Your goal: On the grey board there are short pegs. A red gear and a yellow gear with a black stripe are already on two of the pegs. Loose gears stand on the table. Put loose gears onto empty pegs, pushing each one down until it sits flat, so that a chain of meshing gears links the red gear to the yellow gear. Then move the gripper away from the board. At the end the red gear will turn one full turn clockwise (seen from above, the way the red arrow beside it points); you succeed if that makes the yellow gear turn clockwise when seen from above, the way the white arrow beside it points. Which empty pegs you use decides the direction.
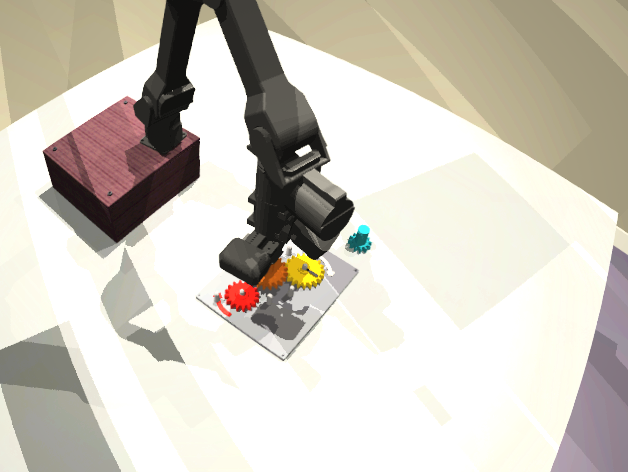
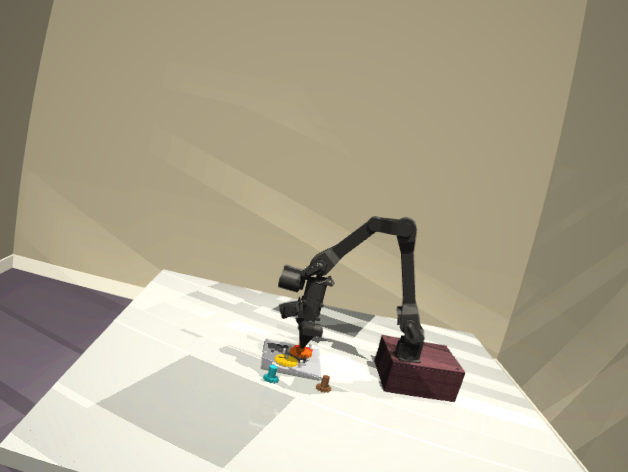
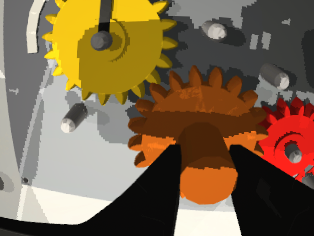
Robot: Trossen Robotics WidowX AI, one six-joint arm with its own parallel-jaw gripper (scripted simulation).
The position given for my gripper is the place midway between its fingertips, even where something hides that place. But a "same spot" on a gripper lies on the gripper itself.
My gripper shows in image 1 (268,264), in image 2 and in image 3. One and the same spot on my gripper: (image 3: 264,193) is (image 2: 300,334).
